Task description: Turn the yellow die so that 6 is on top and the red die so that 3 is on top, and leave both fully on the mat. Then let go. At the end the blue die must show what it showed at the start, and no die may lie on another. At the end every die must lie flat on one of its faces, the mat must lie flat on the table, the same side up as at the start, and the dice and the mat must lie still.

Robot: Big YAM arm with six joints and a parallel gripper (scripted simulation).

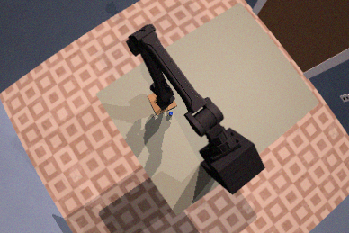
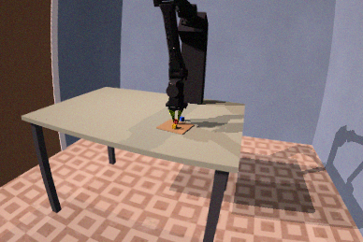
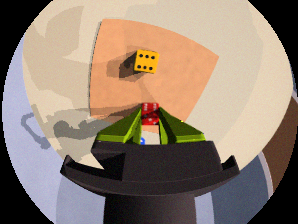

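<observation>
The red die is right at my hand. The rest, counted from my hand: yellow die 5 cm ahead, 3 cm to the left, 1 cm below; then blue die 7 cm behind, 1 cm to the right, 1 cm below; then orange mat 2 cm ahead, 2 cm to the left, 2 cm below.
</observation>
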